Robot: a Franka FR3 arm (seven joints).
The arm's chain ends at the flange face. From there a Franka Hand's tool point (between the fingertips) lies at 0.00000 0.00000 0.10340 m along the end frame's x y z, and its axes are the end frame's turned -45 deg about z.
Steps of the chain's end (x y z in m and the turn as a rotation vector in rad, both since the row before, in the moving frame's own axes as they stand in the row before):
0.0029 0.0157 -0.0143 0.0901 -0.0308 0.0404
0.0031 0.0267 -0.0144 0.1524 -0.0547 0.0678
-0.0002 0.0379 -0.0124 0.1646 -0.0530 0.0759
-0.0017 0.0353 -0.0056 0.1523 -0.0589 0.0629
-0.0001 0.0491 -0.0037 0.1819 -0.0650 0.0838
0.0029 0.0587 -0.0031 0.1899 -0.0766 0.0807
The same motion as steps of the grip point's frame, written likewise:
-0.0045 0.0044 -0.0148 0.0855 0.0419 0.0404
-0.0091 0.0062 -0.0158 0.1464 0.0691 0.0678
-0.0182 0.0112 -0.0139 0.1539 0.0789 0.0759
-0.0189 0.0086 -0.0070 0.1493 0.0660 0.0629
-0.0256 0.0171 -0.0056 0.1746 0.0827 0.0838
-0.0305 0.0246 -0.0053 0.1884 0.0801 0.0807

